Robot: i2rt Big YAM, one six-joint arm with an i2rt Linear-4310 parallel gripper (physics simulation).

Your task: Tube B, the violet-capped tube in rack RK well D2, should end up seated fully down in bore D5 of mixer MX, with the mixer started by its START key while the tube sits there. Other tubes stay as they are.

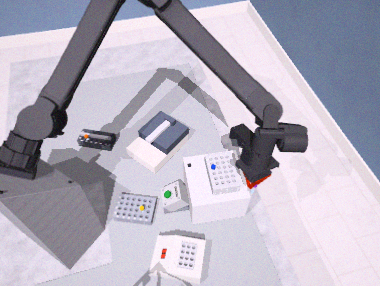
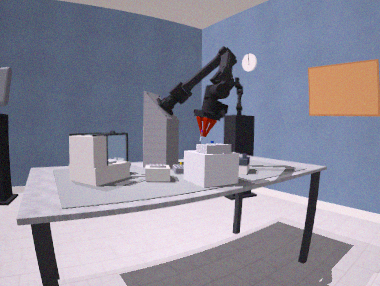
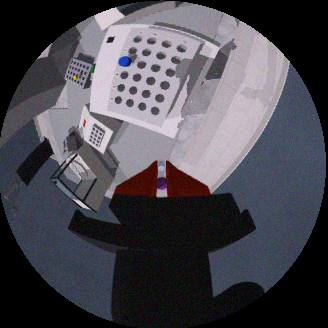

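Seen in the pictures: gripper, fingertip midpoint: [image 1: 251, 186] [image 2: 203, 136] [image 3: 161, 164]; arm's base, link origin: [image 1: 15, 165] [image 2: 164, 107].
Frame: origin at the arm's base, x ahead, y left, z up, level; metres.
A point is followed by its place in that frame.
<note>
My gripper [image 1: 253, 186] @(x 0.592, y -0.006, z -0.154 m) [image 2: 204, 135] @(x 0.592, y -0.006, z -0.154 m) [image 3: 161, 164] @(x 0.592, y -0.006, z -0.154 m) is shut on Tube B. Its violet cap [image 1: 255, 185] @(x 0.598, y -0.017, z -0.128 m) [image 2: 202, 132] @(x 0.602, y -0.014, z -0.138 m) [image 3: 161, 184] @(x 0.598, y -0.010, z -0.129 m) shows between the red fingers, and its pale lower end points down. The mixer [image 1: 202, 207] @(x 0.454, y -0.019, z -0.245 m) [image 2: 212, 170] @(x 0.598, y 0.037, z -0.293 m) [image 3: 102, 92] @(x 0.449, y 0.023, z -0.228 m) is a white box with a raised block of bores. Gripper and tube are above the height of that block, apart from it; the exact offset is hard to judge. A small console with a green key [image 1: 167, 194] @(x 0.346, y 0.057, z -0.293 m) [image 3: 93, 68] @(x 0.356, y 0.059, z -0.289 m) stands beside the mixer. The grey rack [image 1: 134, 220] @(x 0.235, y -0.006, z -0.340 m) [image 3: 83, 84] @(x 0.289, y -0.002, z -0.333 m) holds a yellow-capped tube [image 1: 142, 208] @(x 0.264, y 0.020, z -0.309 m) [image 3: 75, 77] @(x 0.265, y 0.022, z -0.311 m).
A blue-capped tube [image 1: 213, 167] @(x 0.494, y 0.081, z -0.180 m) [image 2: 212, 142] @(x 0.500, y 0.084, z -0.185 m) [image 3: 124, 61] @(x 0.497, y 0.084, z -0.179 m) stands in the mixer block. A white device with a red switch [image 1: 163, 253] @(x 0.331, y -0.127, z -0.313 m) [image 3: 84, 123] @(x 0.338, y -0.125, z -0.311 m), a dark-lidded white box [image 1: 152, 156] @(x 0.292, y 0.229, z -0.318 m), a black holder [image 1: 96, 145] @(x 0.076, y 0.306, z -0.337 m) and a glass-sided cabinet [image 2: 87, 155] @(x 0.446, y -0.462, z -0.238 m) also stand on the table.
</note>
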